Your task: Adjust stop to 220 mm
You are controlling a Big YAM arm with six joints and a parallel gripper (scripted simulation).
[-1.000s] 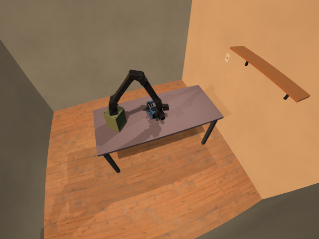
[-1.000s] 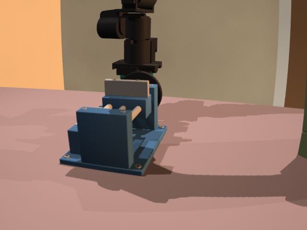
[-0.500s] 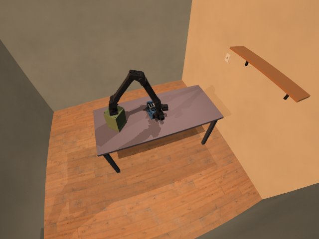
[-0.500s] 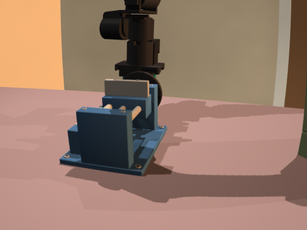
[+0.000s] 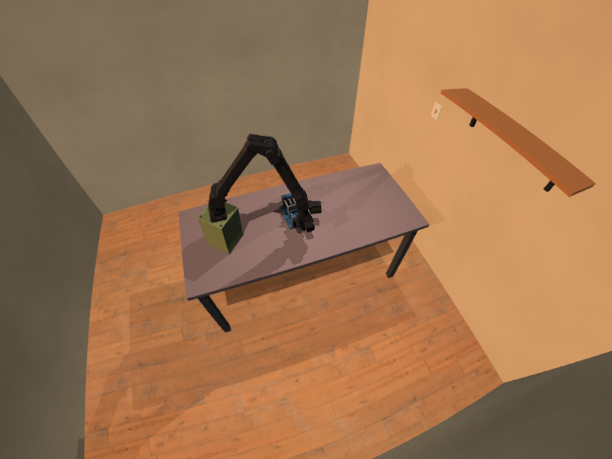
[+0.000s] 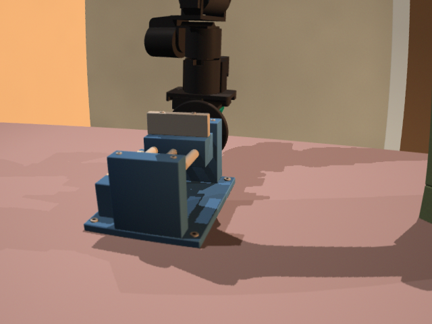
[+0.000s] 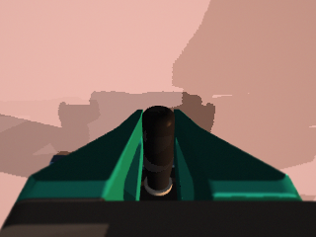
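My hand is 10 mm past the grey stop plate, 130 mm to the right of it and 50 mm below it. Round my hand: black crank handle 10 mm to the left.
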